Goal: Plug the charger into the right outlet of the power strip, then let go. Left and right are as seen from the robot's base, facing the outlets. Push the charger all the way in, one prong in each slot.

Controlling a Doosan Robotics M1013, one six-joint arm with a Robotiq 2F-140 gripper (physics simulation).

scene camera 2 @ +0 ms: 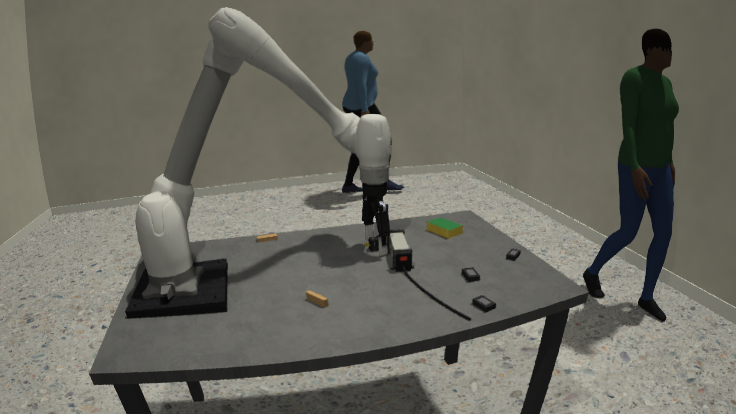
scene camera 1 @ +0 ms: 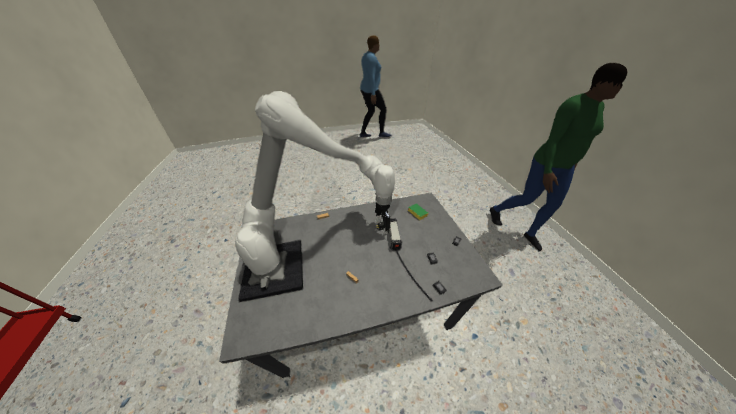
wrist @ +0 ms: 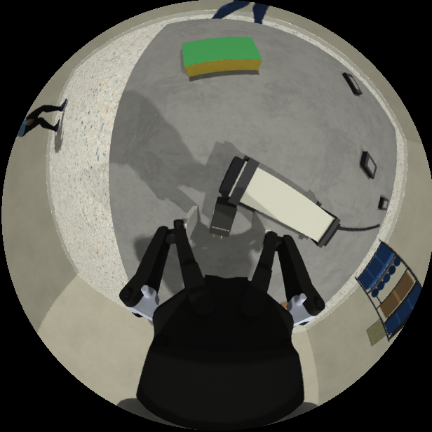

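Where they show: gripper, fingertip midpoint: (scene camera 2: 376,248) (scene camera 1: 381,228); arm's base at its link origin: (scene camera 2: 174,284) (scene camera 1: 269,268).
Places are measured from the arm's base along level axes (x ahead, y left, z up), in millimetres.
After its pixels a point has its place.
Observation:
The charger (scene camera 1: 381,225) @(z 16, x 653, y 172 mm) (scene camera 2: 374,244) @(z 0, x 652, y 172 mm) (wrist: 223,216) is a small black block with gold prongs. It is beside one end of the power strip, and in the wrist view its prongs point away from the strip, towards the gripper's body. The power strip (scene camera 1: 394,234) @(z 32, x 704, y 73 mm) (scene camera 2: 399,243) @(z 34, x 709, y 81 mm) (wrist: 287,202) has a cream top and black ends, with a red switch on the end that the cable leaves. Its outlets and slots cannot be made out. My gripper (scene camera 1: 383,222) @(z -20, x 659, y 182 mm) (scene camera 2: 377,239) @(z -20, x 659, y 182 mm) (wrist: 225,215) is open and points down, its fingertips apart on either side of the charger, not clamped on it.
A black cable (scene camera 1: 413,275) @(z -16, x 730, y -180 mm) (scene camera 2: 437,297) @(z -17, x 732, y -197 mm) (wrist: 358,229) trails from the strip. A green and yellow sponge (scene camera 1: 417,211) @(z 8, x 923, y 256 mm) (scene camera 2: 444,227) @(z 8, x 919, y 233 mm) (wrist: 222,51) lies beyond. Small black devices (scene camera 1: 432,257) @(z -8, x 876, y -98 mm) (scene camera 2: 470,273) @(z -8, x 872, y -105 mm) (wrist: 368,164) and orange blocks (scene camera 1: 352,277) @(z -3, x 428, y -130 mm) (scene camera 2: 317,298) @(z -4, x 429, y -135 mm) lie on the table (scene camera 1: 319,319) @(z -23, x 252, y -300 mm) (scene camera 2: 247,339) @(z -23, x 237, y -279 mm). Two people stand behind.

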